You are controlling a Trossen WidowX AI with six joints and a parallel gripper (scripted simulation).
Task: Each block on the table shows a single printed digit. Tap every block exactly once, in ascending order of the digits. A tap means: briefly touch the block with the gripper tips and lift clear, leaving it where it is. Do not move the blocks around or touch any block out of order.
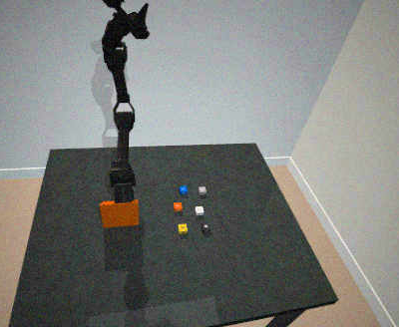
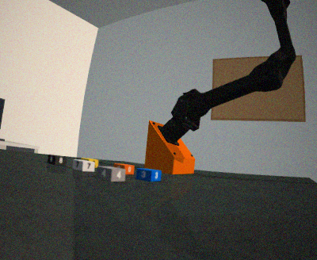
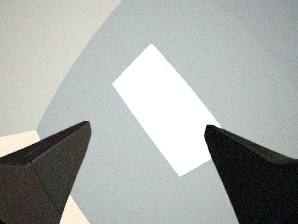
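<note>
Now: gripper tip 170 mm short of the orange block, 270 mm to the left of it and 740 mm above it. The rest, counted from my gripper tip: blue block (200 mm ahead, 180 mm to the right, 740 mm below); grey block (290 mm ahead, 180 mm to the right, 740 mm below); white block (260 mm ahead, 300 mm to the right, 740 mm below).
</note>
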